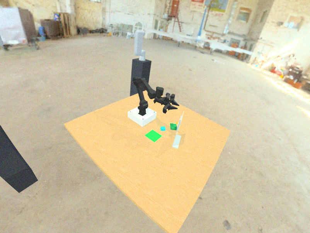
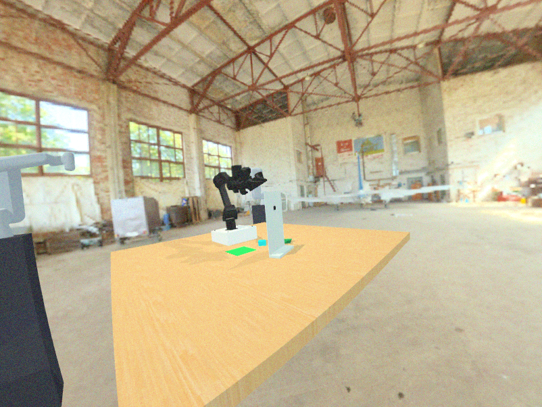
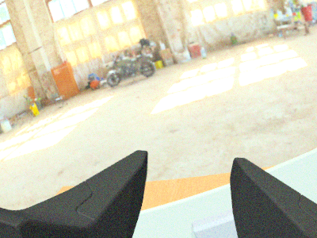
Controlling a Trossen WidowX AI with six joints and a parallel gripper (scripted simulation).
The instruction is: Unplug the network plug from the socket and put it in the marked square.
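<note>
Right now the network plug is 40 mm ahead of my gripper tip, 10 mm to the right of it and 130 mm below it. Also, from my gripper tip: white upright panel 60 mm ahead, 10 mm to the right, 210 mm below; then green marked square 130 mm behind, 90 mm to the right, 350 mm below.
</note>
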